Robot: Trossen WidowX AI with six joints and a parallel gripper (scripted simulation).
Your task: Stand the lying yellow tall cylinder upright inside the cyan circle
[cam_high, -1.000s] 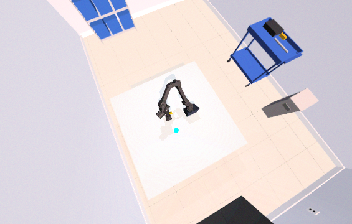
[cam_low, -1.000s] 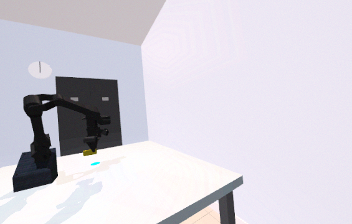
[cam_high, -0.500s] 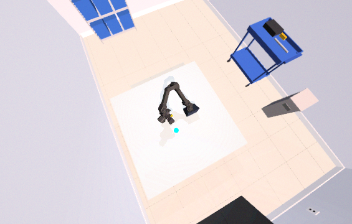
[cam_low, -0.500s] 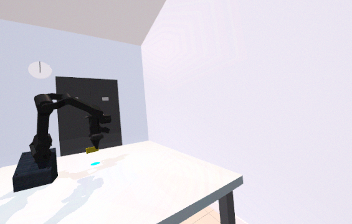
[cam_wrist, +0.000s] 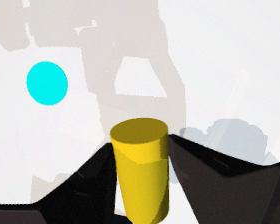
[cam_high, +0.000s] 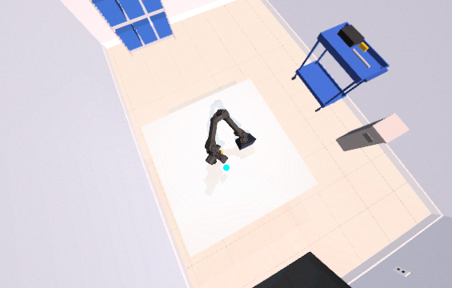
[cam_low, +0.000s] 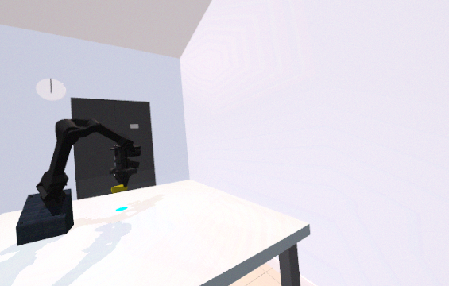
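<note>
Now: the yellow tall cylinder 20 mm behind my gripper tip and 10 mm to the right of it. Round my gripper tip: cyan circle: 140 mm below, 110 mm to the left, 30 mm behind.
</note>
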